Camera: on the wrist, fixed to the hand. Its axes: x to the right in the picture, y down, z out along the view.
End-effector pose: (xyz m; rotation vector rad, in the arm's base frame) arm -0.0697 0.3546 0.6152 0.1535 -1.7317 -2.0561
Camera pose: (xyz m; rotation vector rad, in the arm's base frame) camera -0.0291 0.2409 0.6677 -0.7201 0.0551 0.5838
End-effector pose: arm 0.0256 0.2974 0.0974 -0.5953 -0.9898 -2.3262
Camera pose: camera 0.0374 0.1676 0.0790 -0.1009 0.5881 0.4786
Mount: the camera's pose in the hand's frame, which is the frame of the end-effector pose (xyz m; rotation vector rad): 0.0196 0.0740 -0.1071 -0.0908 -0.9878 -2.8827
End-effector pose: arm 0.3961 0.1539 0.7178 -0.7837 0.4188 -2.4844
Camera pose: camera 0.3448 0.0966 0.6109 0.9860 0.6800 0.3844
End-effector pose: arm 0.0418 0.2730 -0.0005 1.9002 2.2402 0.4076
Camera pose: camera 0.0749 0.2932 0.1253 -1.6205 1.5343 -0.6610
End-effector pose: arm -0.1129 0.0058 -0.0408 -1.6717 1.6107 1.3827
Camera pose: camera -0.1470 -0.1110 0.0094 -0.9588 -1.4271 0.0681
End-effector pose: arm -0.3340 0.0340 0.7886 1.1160 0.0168 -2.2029
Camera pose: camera -0.2242 -0.0034 0.7264 0.5837 -0.6988 1.0614
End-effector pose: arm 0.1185 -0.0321 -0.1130 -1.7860 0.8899 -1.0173
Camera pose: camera 0.0187 -0.1118 -0.1449 1.3906 2.1278 0.5054
